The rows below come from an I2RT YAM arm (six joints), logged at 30 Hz.
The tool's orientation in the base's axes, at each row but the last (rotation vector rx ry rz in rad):
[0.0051 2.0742 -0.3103]
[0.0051 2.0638 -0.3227]
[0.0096 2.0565 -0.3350]
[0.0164 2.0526 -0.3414]
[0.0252 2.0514 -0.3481]
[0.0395 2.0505 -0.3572]
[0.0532 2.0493 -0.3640]
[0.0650 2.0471 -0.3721]
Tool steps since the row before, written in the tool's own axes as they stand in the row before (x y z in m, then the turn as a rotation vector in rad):
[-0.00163 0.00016 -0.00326 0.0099 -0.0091 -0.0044]
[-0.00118 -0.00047 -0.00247 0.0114 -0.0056 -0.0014]
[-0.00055 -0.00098 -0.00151 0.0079 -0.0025 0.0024]
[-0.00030 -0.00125 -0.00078 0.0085 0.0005 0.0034]
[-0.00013 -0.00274 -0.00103 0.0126 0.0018 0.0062]
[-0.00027 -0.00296 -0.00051 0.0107 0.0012 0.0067]
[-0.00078 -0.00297 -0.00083 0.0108 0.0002 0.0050]
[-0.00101 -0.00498 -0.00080 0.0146 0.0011 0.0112]
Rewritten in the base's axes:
[-0.00195 0.00108 0.00289 -0.0099 -0.0091 -0.0044]
[-0.00160 0.00027 0.00225 -0.0076 -0.0066 -0.0079]
[-0.00117 -0.00051 0.00138 -0.0022 -0.0040 -0.0073]
[-0.00072 -0.00097 0.00090 -0.0012 -0.0015 -0.0090]
[-0.00127 -0.00234 0.00122 -0.0005 -0.0015 -0.0141]
[-0.00083 -0.00266 0.00116 0.0007 -0.0020 -0.0125]
[-0.00089 -0.00251 0.00174 -0.0010 -0.0024 -0.0116]
[-0.00119 -0.00439 0.00240 0.0026 -0.0038 -0.0178]

